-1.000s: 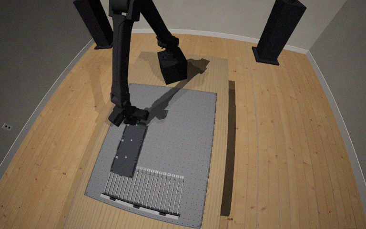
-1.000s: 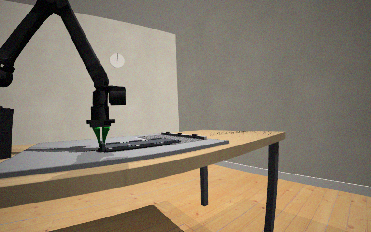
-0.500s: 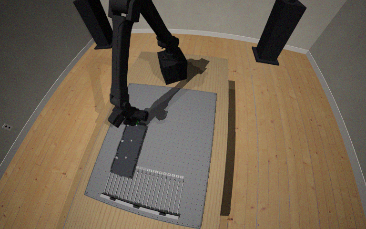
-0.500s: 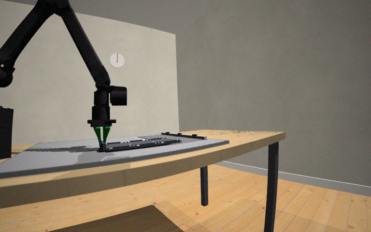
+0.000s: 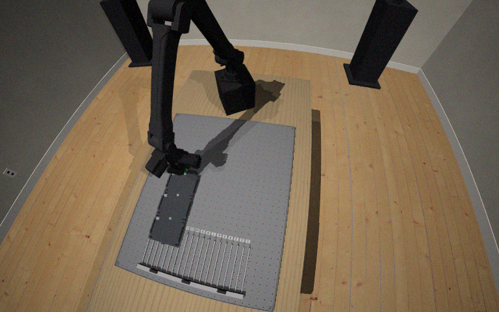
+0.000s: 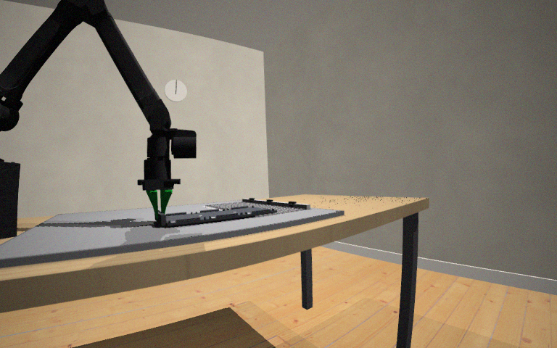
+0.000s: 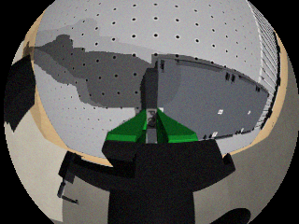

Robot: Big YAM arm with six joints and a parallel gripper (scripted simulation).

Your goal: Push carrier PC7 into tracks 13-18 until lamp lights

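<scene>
My gripper is now 16 cm short of the carrier PC7, 1 cm to the left of it and 1 cm above it.
</scene>
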